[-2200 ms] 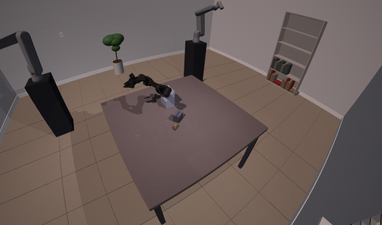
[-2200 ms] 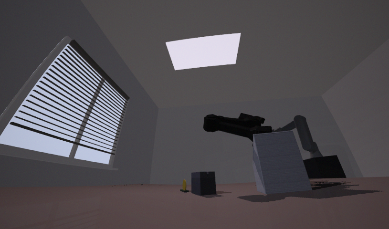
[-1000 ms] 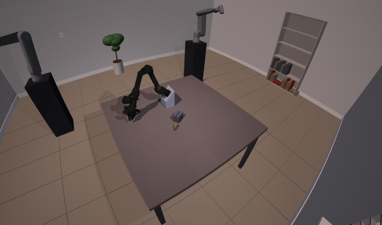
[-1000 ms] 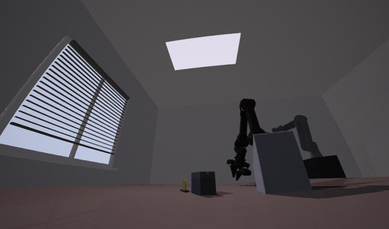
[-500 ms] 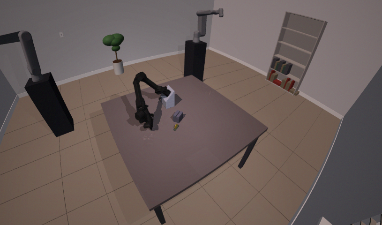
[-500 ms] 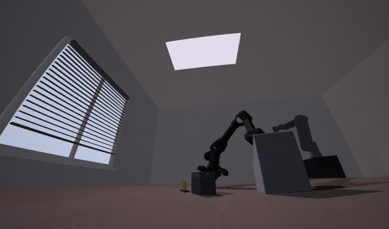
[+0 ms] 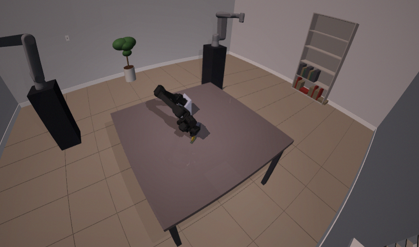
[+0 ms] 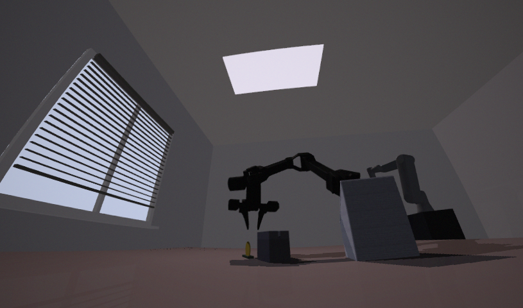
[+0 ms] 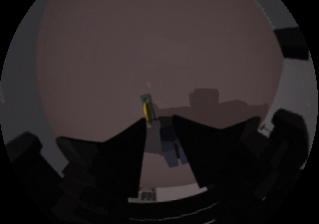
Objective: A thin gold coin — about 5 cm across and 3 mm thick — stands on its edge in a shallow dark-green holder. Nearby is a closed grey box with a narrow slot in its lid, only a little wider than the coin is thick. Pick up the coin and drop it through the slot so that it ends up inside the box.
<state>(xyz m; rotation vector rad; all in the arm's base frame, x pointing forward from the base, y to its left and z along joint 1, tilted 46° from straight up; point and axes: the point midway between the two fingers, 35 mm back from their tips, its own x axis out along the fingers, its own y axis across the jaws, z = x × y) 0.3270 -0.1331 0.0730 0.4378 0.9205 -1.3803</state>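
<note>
Now: gripper tip 10 mm short of the gold coin, 30 mm to the right of it and 60 mm above it.
</note>
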